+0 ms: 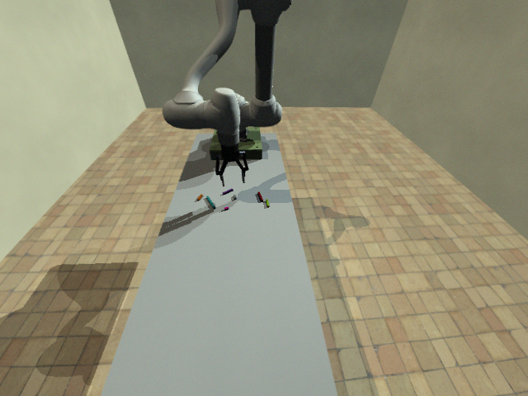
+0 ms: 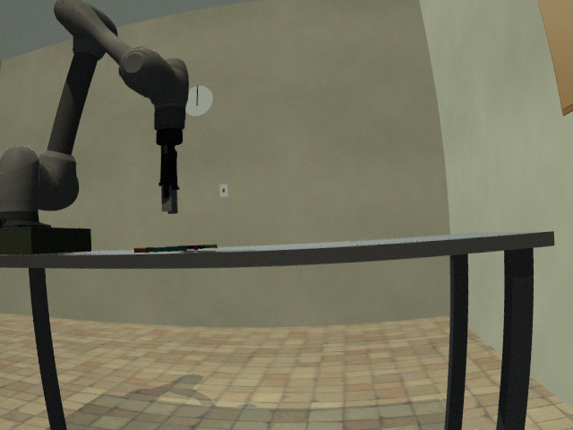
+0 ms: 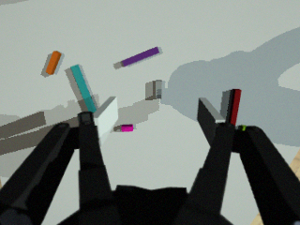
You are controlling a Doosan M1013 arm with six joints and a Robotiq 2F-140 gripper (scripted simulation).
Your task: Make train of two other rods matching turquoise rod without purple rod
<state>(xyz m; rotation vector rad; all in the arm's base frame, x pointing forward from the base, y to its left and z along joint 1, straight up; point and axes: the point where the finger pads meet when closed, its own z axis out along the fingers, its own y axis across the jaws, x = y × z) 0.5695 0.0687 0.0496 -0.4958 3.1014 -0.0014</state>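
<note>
The red rod is 10 mm behind my hand, 140 mm to the left of it and 120 mm below it. Round my hand: grey rod 120 mm below; then magenta rod 90 mm ahead, 30 mm to the right, 120 mm below; then purple rod 40 mm behind, 40 mm to the right, 120 mm below.
</note>
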